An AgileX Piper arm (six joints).
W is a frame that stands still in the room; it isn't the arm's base.
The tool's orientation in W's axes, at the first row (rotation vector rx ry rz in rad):
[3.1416 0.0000 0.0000]
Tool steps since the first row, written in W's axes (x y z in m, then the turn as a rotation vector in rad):
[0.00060 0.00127 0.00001 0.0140 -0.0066 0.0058]
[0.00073 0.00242 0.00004 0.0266 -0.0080 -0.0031]
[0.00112 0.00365 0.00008 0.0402 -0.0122 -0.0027]
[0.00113 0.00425 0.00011 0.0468 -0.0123 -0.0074]
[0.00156 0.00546 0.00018 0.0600 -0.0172 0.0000]
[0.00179 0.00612 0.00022 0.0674 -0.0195 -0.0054]
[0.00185 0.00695 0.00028 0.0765 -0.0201 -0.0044]
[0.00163 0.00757 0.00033 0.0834 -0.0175 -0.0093]
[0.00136 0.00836 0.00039 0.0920 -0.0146 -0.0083]
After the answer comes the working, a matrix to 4 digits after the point.
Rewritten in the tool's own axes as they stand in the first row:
[0.00060 -0.00127 -0.00001 0.0140 0.0066 -0.0058]
[0.00073 -0.00242 -0.00004 0.0266 0.0080 0.0031]
[0.00112 -0.00365 -0.00008 0.0402 0.0122 0.0027]
[0.00113 -0.00425 -0.00011 0.0468 0.0123 0.0074]
[0.00156 -0.00546 -0.00018 0.0600 0.0172 0.0000]
[0.00179 -0.00612 -0.00022 0.0674 0.0195 0.0054]
[0.00185 -0.00695 -0.00028 0.0765 0.0201 0.0044]
[0.00163 -0.00757 -0.00033 0.0834 0.0175 0.0093]
[0.00136 -0.00836 -0.00039 0.0920 0.0146 0.0083]

The tool's axes in the first row as the columns of a matrix, in W's axes (rounded; the answer above uses it unrounded):
[1.0000 0.0000 0.0000]
[0.0000 -1.0000 0.0000]
[0.0000 0.0000 -1.0000]

